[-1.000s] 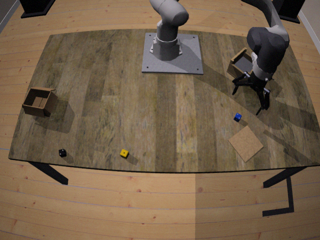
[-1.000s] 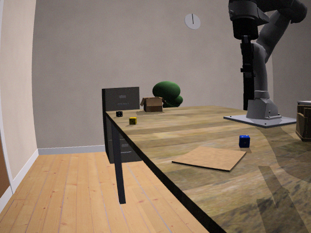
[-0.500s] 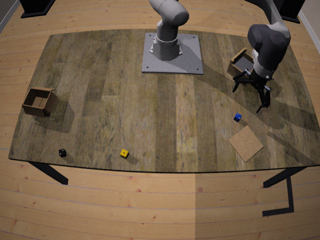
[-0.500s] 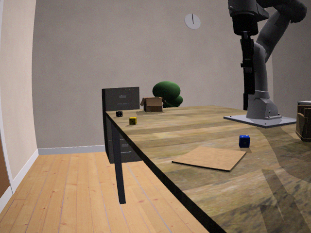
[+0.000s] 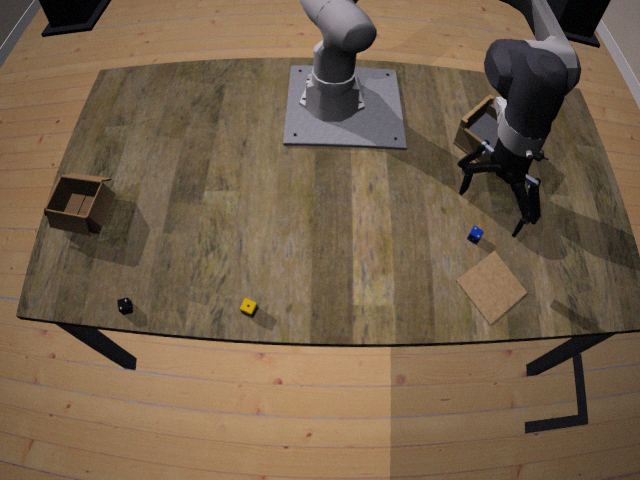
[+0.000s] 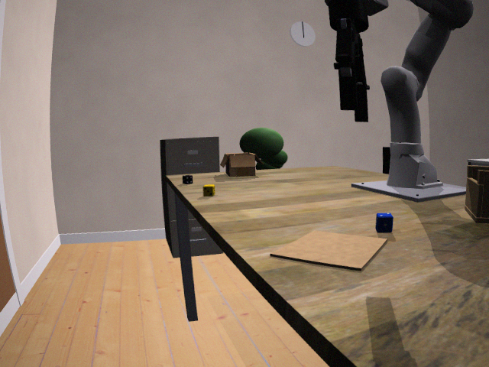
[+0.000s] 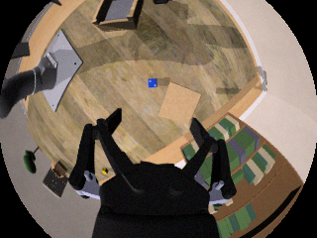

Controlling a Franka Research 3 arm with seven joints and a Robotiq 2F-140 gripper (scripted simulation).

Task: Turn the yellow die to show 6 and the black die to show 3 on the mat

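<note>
Right now the yellow die is 17 cm ahead of my hand, 50 cm to the right of it and 20 cm below it. From my hand the other things lie so: tan mat (9 cm ahead, 7 cm to the left, 21 cm below); then blue die (5 cm behind, 3 cm to the left, 20 cm below); then wooden crate (36 cm behind, 11 cm to the left, 16 cm below).
</note>
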